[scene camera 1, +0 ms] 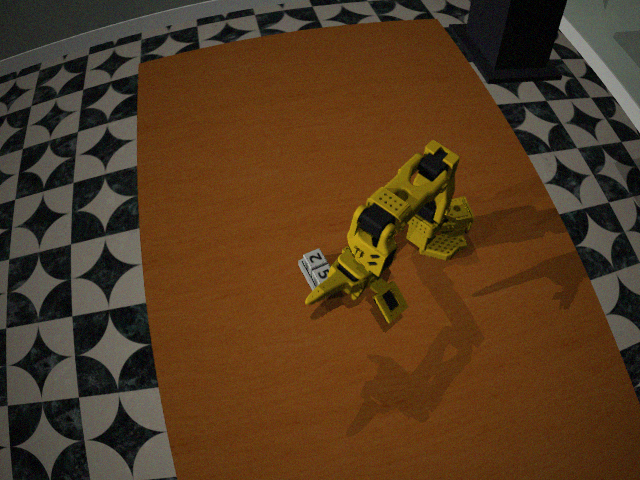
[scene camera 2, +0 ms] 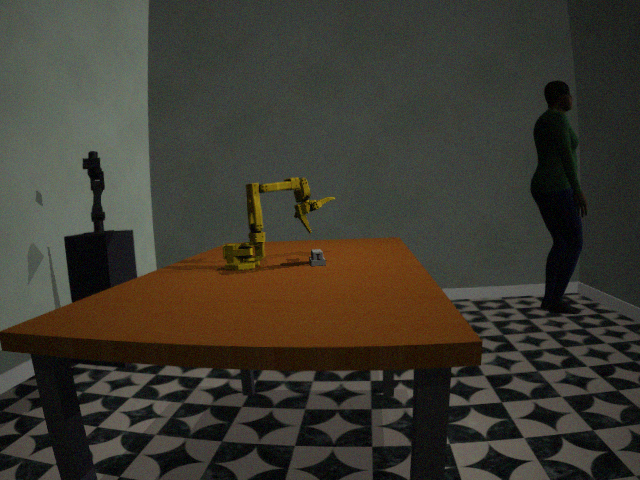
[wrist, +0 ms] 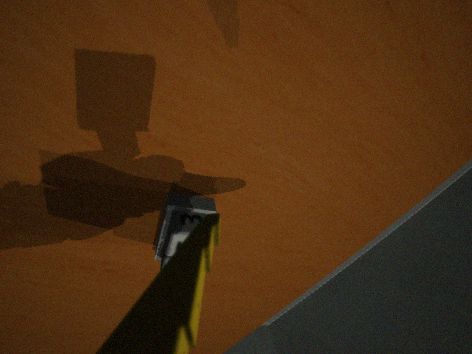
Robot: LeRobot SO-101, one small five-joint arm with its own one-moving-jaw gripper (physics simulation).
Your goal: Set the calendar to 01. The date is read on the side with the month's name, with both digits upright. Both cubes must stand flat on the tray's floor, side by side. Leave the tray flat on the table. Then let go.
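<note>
The small grey calendar tray [scene camera 1: 307,277] [scene camera 2: 317,262] [wrist: 202,203] stands on the table with two white cubes side by side in it. In scene camera 1, one cube [scene camera 1: 313,256] shows 2 on top and the other cube [scene camera 1: 321,270] shows 5 on top, partly covered by a jaw. In the wrist view, a dark 3 shows on a shaded cube face [wrist: 189,220]. The month's name cannot be read. My gripper [scene camera 1: 348,311] [scene camera 2: 322,214] is wide open and empty, above the table and higher than the cubes. One notched jaw shows in the wrist view, covering part of the cubes.
The yellow arm's base [scene camera 1: 443,242] [scene camera 2: 241,257] stands on the brown table [scene camera 1: 248,155] [scene camera 2: 289,310] [wrist: 320,125]. Arm shadows fall across the tabletop and beside the tray. A dark pedestal [scene camera 1: 509,41] [scene camera 2: 103,263] and a standing person [scene camera 2: 557,155] are beyond the table.
</note>
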